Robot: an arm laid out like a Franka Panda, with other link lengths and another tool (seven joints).
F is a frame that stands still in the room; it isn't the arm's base.
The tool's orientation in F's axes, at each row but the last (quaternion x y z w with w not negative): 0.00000 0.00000 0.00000 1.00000; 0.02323 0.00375 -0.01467 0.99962; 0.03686 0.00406 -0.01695 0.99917; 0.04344 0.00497 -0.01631 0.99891; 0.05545 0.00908 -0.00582 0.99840; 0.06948 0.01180 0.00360 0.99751; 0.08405 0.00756 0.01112 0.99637; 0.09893 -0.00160 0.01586 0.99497; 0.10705 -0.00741 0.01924 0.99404; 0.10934 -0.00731 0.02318 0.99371; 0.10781 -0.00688 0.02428 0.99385
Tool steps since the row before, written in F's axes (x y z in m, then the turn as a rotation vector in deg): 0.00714 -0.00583 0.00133 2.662 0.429 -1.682; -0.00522 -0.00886 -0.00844 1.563 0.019 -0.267; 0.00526 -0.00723 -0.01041 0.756 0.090 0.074; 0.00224 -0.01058 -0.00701 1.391 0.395 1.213; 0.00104 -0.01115 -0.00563 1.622 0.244 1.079; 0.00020 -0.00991 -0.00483 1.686 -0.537 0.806; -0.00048 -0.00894 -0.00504 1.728 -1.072 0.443; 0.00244 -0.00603 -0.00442 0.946 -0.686 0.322; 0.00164 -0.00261 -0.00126 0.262 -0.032 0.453; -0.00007 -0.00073 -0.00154 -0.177 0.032 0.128; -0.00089 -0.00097 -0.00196 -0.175 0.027 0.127
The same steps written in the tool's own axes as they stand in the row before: 0.00714 -0.00583 0.00133 2.662 0.429 -1.682; -0.00489 -0.00939 -0.00805 1.564 0.053 -0.257; 0.00560 -0.00779 -0.00981 0.752 0.121 0.072; 0.00266 -0.01107 -0.00604 1.364 0.544 1.186; 0.00126 -0.01169 -0.00434 1.599 0.382 1.074; 0.00022 -0.01049 -0.00340 1.662 -0.429 0.913; -0.00062 -0.00965 -0.00348 1.696 -1.018 0.645; 0.00222 -0.00686 -0.00315 0.926 -0.639 0.451; 0.00152 -0.00288 -0.00069 0.269 0.055 0.447; -0.00013 -0.00104 -0.00134 -0.173 0.067 0.120; -0.00097 -0.00132 -0.00170 -0.171 0.062 0.120
